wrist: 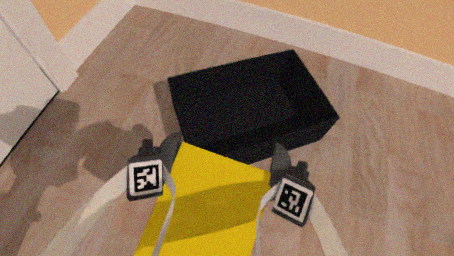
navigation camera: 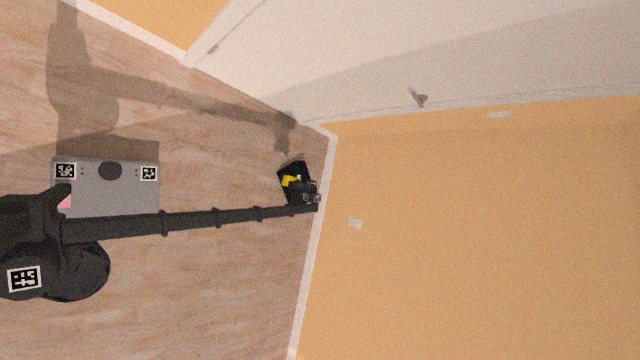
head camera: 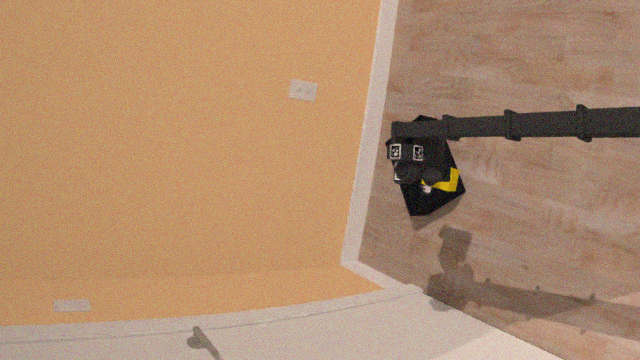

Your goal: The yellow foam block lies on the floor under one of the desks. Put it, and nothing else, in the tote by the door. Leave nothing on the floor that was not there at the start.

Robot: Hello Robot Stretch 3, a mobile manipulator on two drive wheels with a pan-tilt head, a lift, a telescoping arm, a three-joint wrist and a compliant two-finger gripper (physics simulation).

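Pixels of known places: gripper, between the fingertips: [wrist: 225, 156]; robot's base, origin of its link: [navigation camera: 110, 169].
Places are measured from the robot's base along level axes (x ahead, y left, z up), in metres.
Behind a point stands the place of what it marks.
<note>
The yellow foam block [head camera: 453, 182] {x 0.000, y -0.733, z 0.319 m} [navigation camera: 288, 180] {x -0.005, y -0.739, z 0.342 m} [wrist: 210, 200] {x -0.016, y -0.790, z 0.348 m} is between the two fingers of my gripper [wrist: 225, 156] {x -0.021, y -0.830, z 0.321 m}, which is shut on it. The black tote [head camera: 425, 204] {x 0.086, y -1.085, z 0.003 m} [navigation camera: 295, 168] {x 0.064, y -1.074, z 0.004 m} [wrist: 235, 100] {x -0.021, y -1.115, z 0.003 m} stands on the floor near the corner of the walls. In the head and navigation views the block shows against the tote's outline, partly hidden by my wrist. In the wrist view the block's far end overlaps the tote's near rim. How high the block is above the tote I cannot tell exactly.
My extended arm [head camera: 545, 122] {x -0.105, y -0.323, z 0.621 m} [navigation camera: 190, 219] {x -0.097, y -0.176, z 0.623 m} reaches from my base [navigation camera: 115, 195] {x -0.092, y -0.017, z 0.160 m} toward the orange wall [head camera: 200, 150] {x -0.066, y -1.384, z 0.763 m} [navigation camera: 475, 240] {x -0.246, y -1.352, z 1.164 m}. A white baseboard [head camera: 370, 150] {x -0.115, y -1.362, z 0.039 m} [navigation camera: 310, 270] {x -0.769, y -1.244, z 0.077 m} [wrist: 350, 47] {x -0.318, y -1.325, z 0.051 m} runs close behind the tote. The pale door [head camera: 300, 340] {x 0.442, y -0.945, z 0.647 m} [navigation camera: 400, 55] {x 0.484, y -0.707, z 0.938 m} is beside it.
</note>
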